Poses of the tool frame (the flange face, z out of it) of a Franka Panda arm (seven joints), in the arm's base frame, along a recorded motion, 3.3 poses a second.
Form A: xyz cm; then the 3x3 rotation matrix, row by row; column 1 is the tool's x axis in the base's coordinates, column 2 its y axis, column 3 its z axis. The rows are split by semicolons.
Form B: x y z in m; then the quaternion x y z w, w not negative. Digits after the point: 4 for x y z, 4 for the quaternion.
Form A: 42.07, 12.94, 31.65; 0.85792, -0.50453, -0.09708; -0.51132, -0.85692, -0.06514; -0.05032, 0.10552, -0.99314
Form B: 0.4207, 0.1294, 0.3165, 0.9628, -0.2638, -0.0383, 0.0443
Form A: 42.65, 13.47, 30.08; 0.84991, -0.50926, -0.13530; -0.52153, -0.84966, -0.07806; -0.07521, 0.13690, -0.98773
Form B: 0.4265, 0.1347, 0.3008, 0.9601, -0.2684, -0.0548, 0.0560
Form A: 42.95, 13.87, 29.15; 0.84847, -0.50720, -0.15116; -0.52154, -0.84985, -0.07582; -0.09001, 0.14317, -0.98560
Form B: 0.4295, 0.1387, 0.2915, 0.9597, -0.2680, -0.0628, 0.0570
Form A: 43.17, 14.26, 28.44; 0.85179, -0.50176, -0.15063; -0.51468, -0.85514, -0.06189; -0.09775, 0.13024, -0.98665
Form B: 0.4317, 0.1426, 0.2844, 0.9609, -0.2644, -0.0646, 0.0500
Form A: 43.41, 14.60, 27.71; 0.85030, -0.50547, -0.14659; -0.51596, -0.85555, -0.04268; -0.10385, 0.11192, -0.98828
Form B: 0.4341, 0.1460, 0.2771, 0.9610, -0.2657, -0.0651, 0.0402
